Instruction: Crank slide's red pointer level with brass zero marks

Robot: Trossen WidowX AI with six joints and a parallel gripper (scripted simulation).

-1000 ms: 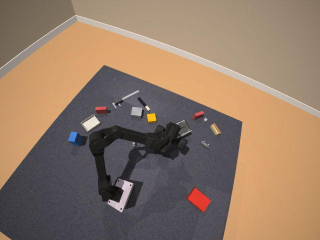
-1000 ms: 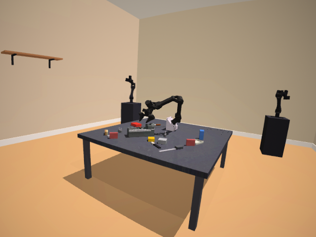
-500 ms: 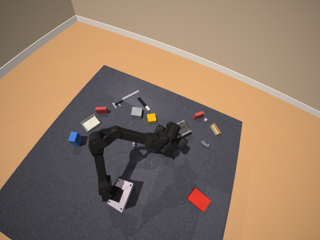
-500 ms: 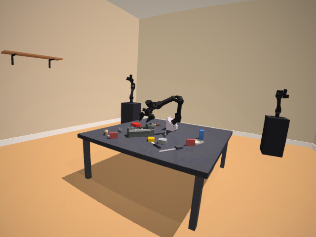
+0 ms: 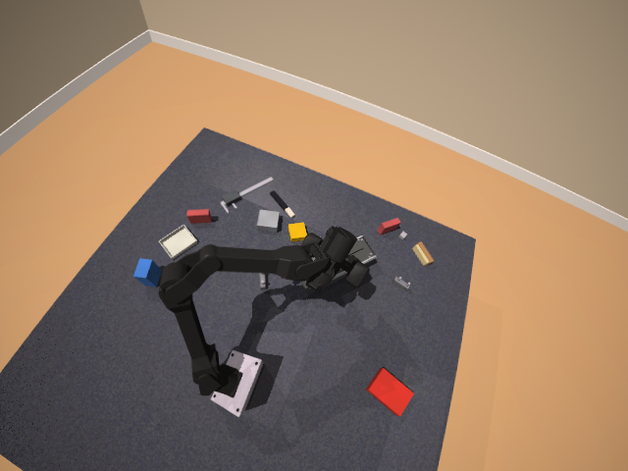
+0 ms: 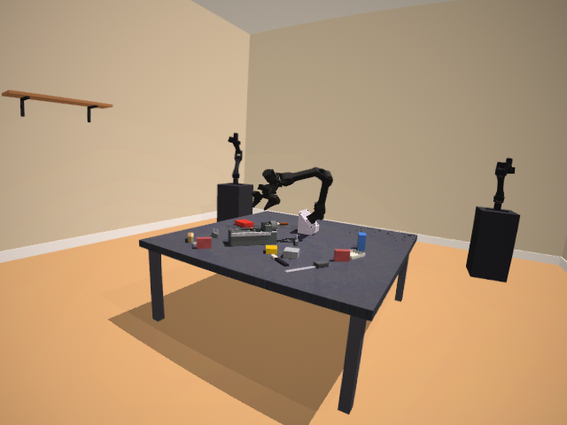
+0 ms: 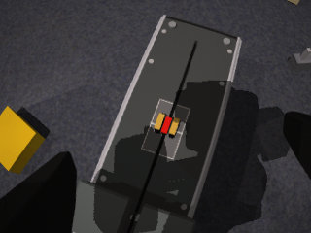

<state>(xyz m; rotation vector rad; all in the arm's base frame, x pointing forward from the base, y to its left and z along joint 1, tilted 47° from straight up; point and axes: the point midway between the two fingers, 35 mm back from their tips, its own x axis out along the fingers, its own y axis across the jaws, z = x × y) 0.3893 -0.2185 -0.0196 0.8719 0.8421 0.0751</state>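
Now: gripper tip 80 mm past the brown crank handle, 130 mm to the right of it and 80 mm above it. From my gripper tip the other things lie so: grey block (120 mm ahead, 270 mm to the left, 180 mm below); then yellow block (120 mm ahead, 160 mm to the left, 180 mm below); then red pointer (40 mm ahead, 10 mm to the right, 110 mm below).
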